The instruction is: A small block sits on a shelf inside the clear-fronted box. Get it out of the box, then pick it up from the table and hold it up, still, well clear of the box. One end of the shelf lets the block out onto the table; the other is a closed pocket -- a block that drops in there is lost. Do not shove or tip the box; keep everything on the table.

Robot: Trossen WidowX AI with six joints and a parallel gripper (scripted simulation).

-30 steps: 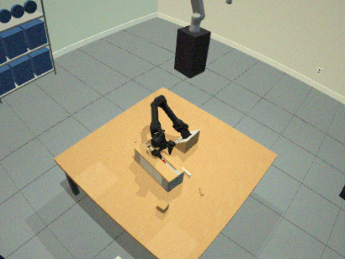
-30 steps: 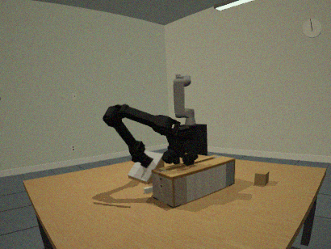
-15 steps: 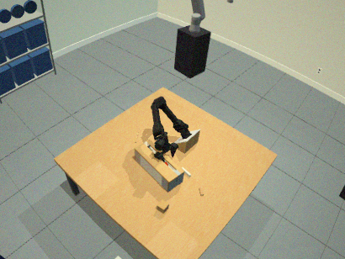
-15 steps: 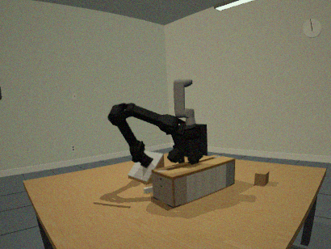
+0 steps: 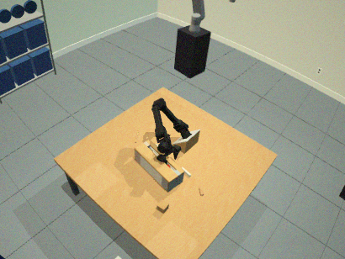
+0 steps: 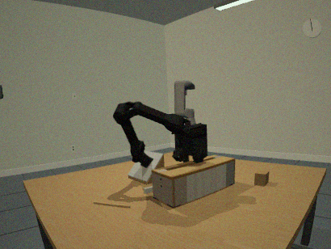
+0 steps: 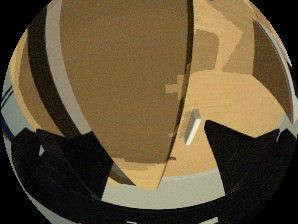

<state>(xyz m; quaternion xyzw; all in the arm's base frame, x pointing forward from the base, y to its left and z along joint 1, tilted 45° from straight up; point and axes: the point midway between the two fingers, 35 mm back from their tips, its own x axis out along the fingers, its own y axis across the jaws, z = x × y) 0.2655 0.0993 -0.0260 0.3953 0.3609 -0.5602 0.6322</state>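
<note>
Right now my gripper tip is 5 cm short of the small red block and 2 cm to the right of it. From my gripper tip the other things lie so: long box (3 cm ahead, 5 cm to the right, 2 cm below); small tan cube (27 cm ahead, 21 cm to the left, 6 cm below).
</note>
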